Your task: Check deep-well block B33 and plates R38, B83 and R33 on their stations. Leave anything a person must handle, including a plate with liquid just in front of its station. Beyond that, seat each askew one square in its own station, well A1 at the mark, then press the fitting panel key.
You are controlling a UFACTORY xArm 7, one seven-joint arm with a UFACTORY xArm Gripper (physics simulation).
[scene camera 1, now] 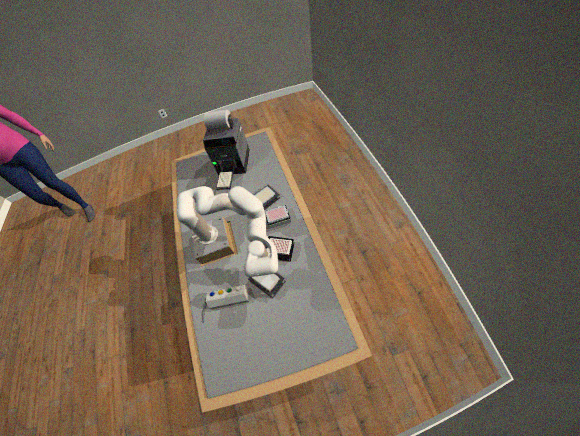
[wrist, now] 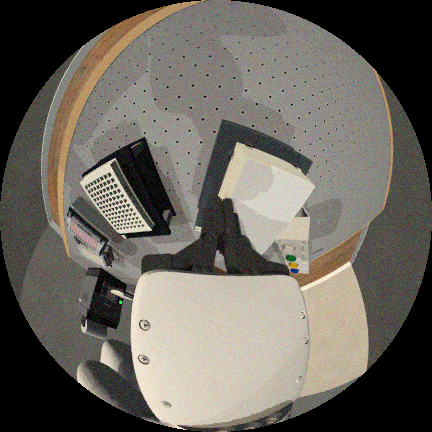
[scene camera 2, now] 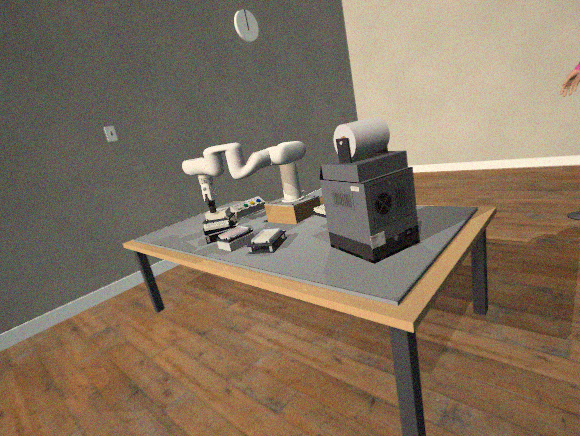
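My gripper [wrist: 218, 208] [scene camera 2: 212, 210] is shut and empty, its tips low at the near left edge of a plain white-topped plate or block [wrist: 272, 187] [scene camera 1: 268, 281] [scene camera 2: 218, 214]. Whether they touch is unclear. That piece looks slightly turned on its dark station [wrist: 212, 145]. A white plate with a grid of wells [wrist: 117, 202] [scene camera 1: 281, 245] sits on a black station [wrist: 155, 185], left in the wrist view. A pink-welled plate [scene camera 1: 277, 215] [scene camera 2: 235, 234] [wrist: 87, 232] and a cream plate [scene camera 1: 265, 196] [scene camera 2: 269, 236] sit on stations farther along. Labels and A1 marks are unreadable.
A key panel [scene camera 1: 227, 298] [wrist: 294, 240] [scene camera 2: 250, 204] has blue, yellow and green keys. A dark machine [scene camera 1: 227, 145] [scene camera 2: 370, 205] [wrist: 104, 299] with a green light has a pale plate [scene camera 1: 225, 179] before it. A person [scene camera 1: 30, 165] stands beyond the table.
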